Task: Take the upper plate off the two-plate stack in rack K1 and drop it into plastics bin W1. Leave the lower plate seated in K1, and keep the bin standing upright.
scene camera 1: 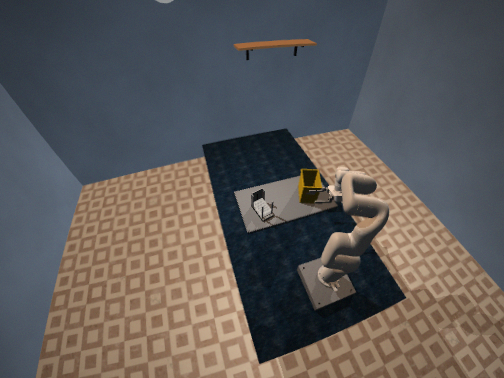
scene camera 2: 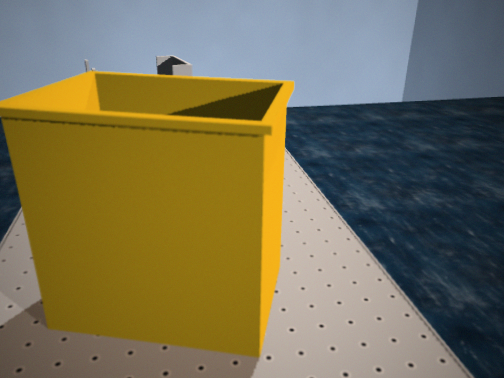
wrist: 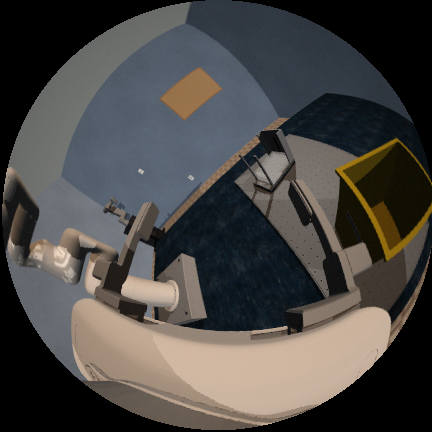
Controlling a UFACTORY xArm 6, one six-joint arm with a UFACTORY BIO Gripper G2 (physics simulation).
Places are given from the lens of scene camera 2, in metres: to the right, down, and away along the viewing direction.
yellow bin W1 (scene camera 2: 153, 203): -0.07, 0.01, 0.30
